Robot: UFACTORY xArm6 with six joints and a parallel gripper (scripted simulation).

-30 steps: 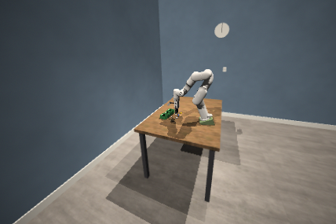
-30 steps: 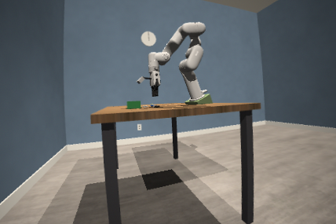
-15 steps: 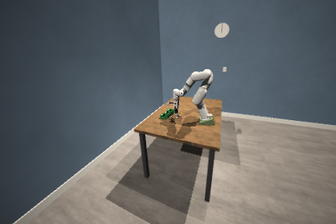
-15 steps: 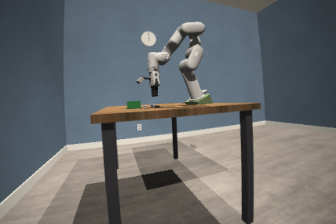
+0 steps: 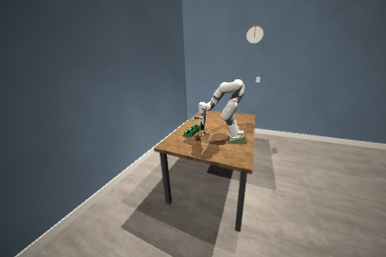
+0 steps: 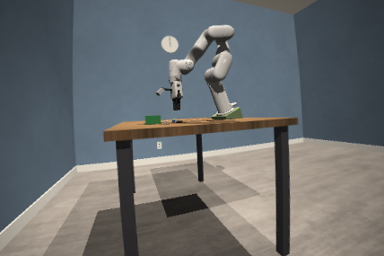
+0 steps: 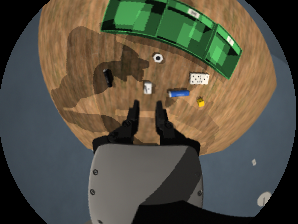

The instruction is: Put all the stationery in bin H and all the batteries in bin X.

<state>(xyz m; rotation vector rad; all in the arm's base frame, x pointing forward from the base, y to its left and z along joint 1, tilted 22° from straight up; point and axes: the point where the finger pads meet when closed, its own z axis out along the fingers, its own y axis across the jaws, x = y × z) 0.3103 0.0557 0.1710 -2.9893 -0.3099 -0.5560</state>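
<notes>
Right now the bin is 150 mm ahead of my hand, 20 mm to the right of it and 70 mm below it. Also, from my hand: dark cylinder (90 mm to the left, 90 mm below); then blue battery (10 mm ahead, 70 mm to the right, 90 mm below); then white ring (70 mm ahead, 90 mm below).
</notes>
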